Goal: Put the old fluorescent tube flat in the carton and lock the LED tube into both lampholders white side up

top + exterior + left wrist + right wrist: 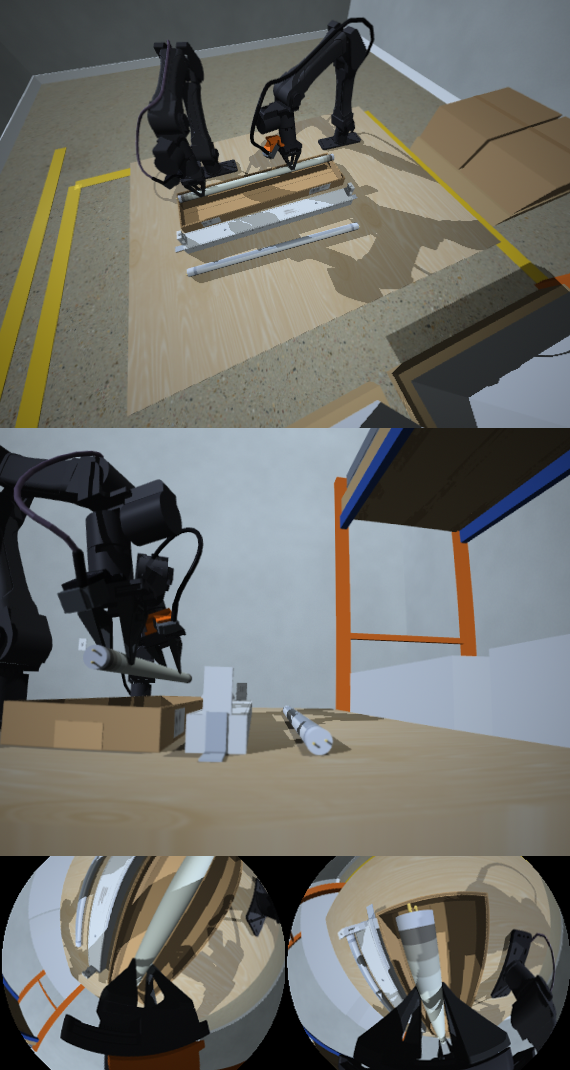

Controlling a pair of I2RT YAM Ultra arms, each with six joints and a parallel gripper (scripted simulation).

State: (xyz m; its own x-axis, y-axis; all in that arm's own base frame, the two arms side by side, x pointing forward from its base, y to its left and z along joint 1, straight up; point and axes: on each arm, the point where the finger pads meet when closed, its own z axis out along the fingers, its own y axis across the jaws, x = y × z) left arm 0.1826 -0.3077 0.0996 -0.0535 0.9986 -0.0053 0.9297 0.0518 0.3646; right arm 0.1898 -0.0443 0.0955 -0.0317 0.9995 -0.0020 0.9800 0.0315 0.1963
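The brown carton is 120 mm to the right of my left hand, 80 mm below it and 10 mm ahead of it. Round my left hand: white fixture (150 mm ahead, 120 mm to the right, 40 mm below); then LED tube (260 mm ahead, 140 mm to the right, 90 mm below); then old fluorescent tube (120 mm to the right, 10 mm below, 10 mm ahead).
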